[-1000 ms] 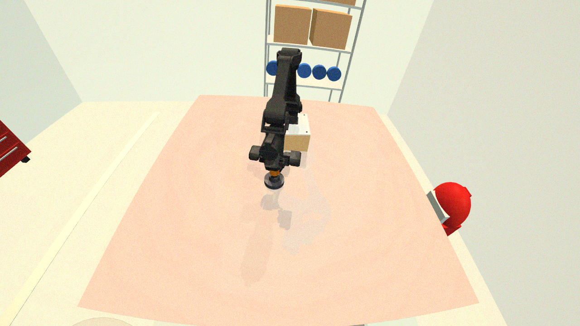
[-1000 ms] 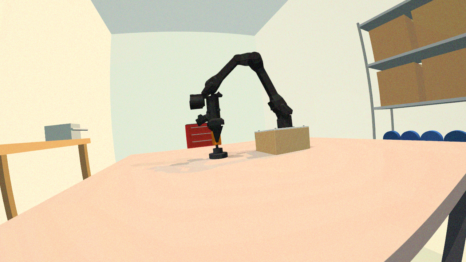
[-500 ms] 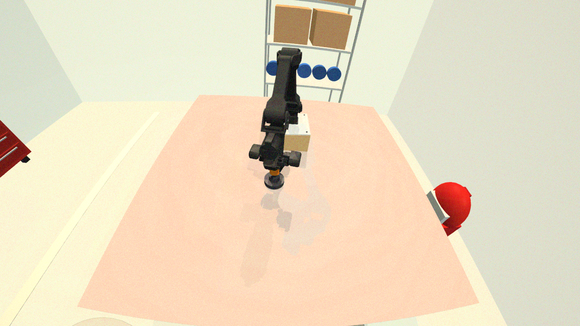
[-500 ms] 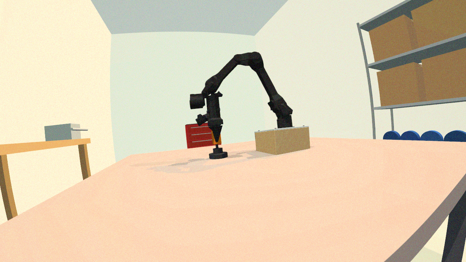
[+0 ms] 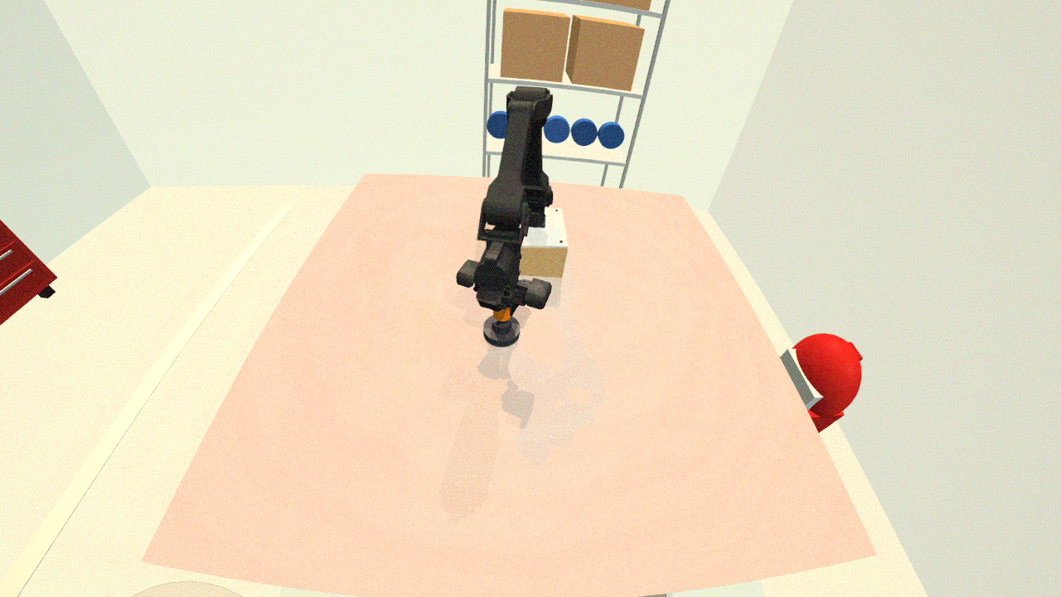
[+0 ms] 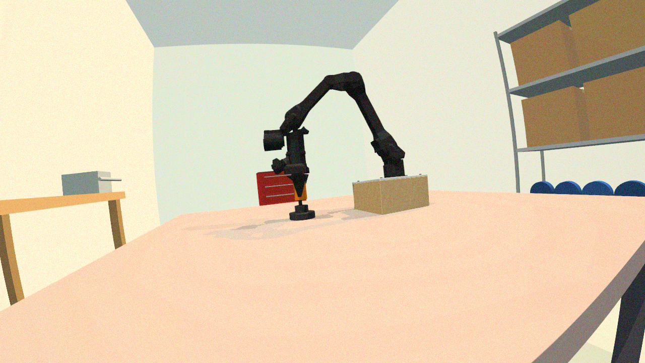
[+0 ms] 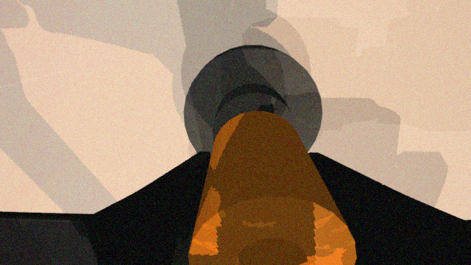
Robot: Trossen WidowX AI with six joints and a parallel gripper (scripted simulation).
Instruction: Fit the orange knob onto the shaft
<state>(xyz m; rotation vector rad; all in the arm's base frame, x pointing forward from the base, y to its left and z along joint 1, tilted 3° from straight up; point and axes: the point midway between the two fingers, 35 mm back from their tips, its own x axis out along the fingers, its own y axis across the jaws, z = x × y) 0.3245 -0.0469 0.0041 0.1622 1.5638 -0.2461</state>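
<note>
My gripper tip is 20 mm below the orange knob. The rest, counted from my gripper tip: dark round pedestal 40 mm below.
</note>
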